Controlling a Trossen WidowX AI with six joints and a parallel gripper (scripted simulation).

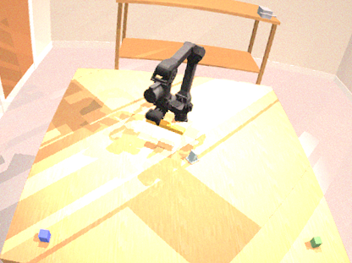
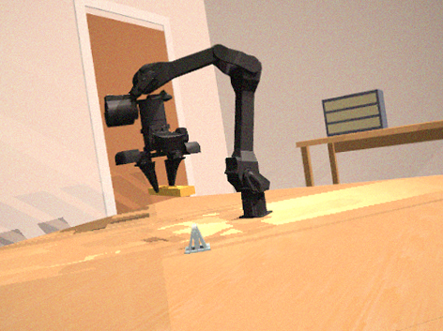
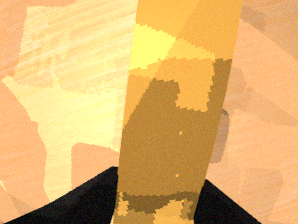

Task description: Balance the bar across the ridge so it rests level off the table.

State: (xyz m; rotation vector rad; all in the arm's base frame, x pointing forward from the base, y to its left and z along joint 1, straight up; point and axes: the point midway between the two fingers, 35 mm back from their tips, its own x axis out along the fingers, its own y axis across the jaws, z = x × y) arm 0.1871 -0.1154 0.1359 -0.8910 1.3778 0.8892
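My gripper tip is now 3 cm to the right of the yellow bar and 1 cm short of it. Also, from my gripper tip: green cube (62 cm to the left, 55 cm ahead, 8 cm below); blue cube (55 cm ahead, 38 cm to the right, 8 cm below).
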